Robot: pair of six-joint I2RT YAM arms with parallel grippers.
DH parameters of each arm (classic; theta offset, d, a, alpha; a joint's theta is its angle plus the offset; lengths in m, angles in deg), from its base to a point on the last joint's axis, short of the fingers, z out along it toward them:
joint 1: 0 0.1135 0.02 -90
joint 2: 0 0 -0.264 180
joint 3: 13.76 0 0.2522 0
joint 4: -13.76 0 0.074 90
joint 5: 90 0 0 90
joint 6: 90 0.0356 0 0
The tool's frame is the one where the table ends.
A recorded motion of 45 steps. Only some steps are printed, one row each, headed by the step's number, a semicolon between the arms.
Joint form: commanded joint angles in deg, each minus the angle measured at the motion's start. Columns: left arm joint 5, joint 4, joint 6, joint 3, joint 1, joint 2; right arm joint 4, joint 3, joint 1, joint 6, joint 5, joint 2.
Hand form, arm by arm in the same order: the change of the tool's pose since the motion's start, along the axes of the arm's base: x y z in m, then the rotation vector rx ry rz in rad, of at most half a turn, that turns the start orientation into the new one. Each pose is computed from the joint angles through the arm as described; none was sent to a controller.
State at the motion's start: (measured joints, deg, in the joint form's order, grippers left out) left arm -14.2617 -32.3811 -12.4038 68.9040 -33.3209 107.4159; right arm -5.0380 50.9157 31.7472 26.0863 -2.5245 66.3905
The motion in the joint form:
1: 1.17 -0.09 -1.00 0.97 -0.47 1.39; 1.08 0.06 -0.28 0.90 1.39 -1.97
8: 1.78 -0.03 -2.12 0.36 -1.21 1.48; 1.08 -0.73 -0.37 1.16 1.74 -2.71
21: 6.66 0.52 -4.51 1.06 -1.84 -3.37; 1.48 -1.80 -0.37 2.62 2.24 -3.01
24: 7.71 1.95 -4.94 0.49 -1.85 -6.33; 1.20 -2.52 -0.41 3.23 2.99 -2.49
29: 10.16 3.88 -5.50 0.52 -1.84 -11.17; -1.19 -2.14 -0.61 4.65 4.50 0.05
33: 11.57 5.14 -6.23 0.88 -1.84 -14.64; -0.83 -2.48 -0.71 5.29 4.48 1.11
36: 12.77 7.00 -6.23 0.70 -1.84 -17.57; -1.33 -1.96 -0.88 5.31 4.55 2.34
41: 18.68 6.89 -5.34 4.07 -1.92 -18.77; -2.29 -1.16 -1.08 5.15 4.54 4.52
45: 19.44 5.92 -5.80 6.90 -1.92 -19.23; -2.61 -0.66 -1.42 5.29 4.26 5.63
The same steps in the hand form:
1: 0.0017 -0.0056 -0.0041 -0.0180 0.0177 0.0012; -0.0041 -0.0051 0.0108 0.0341 -0.0421 -0.0329
8: -0.0028 -0.0087 -0.0075 -0.0275 0.0324 0.0031; -0.0064 -0.0072 0.0090 0.0355 -0.0402 -0.0418
21: -0.0074 -0.0140 0.0249 -0.1698 -0.0068 -0.0029; -0.0075 -0.0083 0.0043 0.0498 -0.0232 -0.0584
24: -0.0105 -0.0127 0.0410 -0.2248 -0.0506 -0.0079; -0.0062 -0.0082 -0.0029 0.0402 0.0019 -0.0754
29: -0.0155 -0.0109 0.0716 -0.3277 -0.1231 -0.0273; 0.0006 -0.0062 -0.0155 0.0079 0.0744 -0.1140
33: -0.0200 -0.0088 0.0952 -0.4012 -0.1807 -0.0370; 0.0036 -0.0050 -0.0216 0.0066 0.0948 -0.1202
36: -0.0248 -0.0064 0.1134 -0.4606 -0.2354 -0.0570; 0.0074 -0.0037 -0.0247 -0.0053 0.1121 -0.1250
41: -0.0258 -0.0108 0.1397 -0.5635 -0.2477 -0.1384; 0.0136 -0.0011 -0.0312 -0.0303 0.1446 -0.1282
45: -0.0254 -0.0116 0.1575 -0.5975 -0.2725 -0.1460; 0.0175 -0.0005 -0.0338 -0.0354 0.1605 -0.1312

